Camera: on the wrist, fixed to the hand. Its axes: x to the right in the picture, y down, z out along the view.
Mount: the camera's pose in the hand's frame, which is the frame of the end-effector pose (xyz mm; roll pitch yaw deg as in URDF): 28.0 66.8 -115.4 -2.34 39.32 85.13
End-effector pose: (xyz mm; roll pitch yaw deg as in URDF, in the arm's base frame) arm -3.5 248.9 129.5 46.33 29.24 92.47
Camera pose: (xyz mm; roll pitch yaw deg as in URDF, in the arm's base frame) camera -133.4 252.4 88.5 30.46 -4.17 175.79
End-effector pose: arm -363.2 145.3 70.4 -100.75 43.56 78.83
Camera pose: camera -241.7 111.0 19.1 131.01 30.56 -38.31
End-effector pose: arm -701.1 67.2 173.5 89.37 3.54 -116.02
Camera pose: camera -610.8 -12.5 237.2 10.62 -49.31 -35.98
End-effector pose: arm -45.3 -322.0 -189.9 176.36 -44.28 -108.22
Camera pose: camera -81.9 -243.3 -84.9 -127.46 -32.25 131.33
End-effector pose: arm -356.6 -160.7 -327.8 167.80 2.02 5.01
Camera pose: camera -320.7 -198.6 -202.0 172.80 -51.21 -76.43
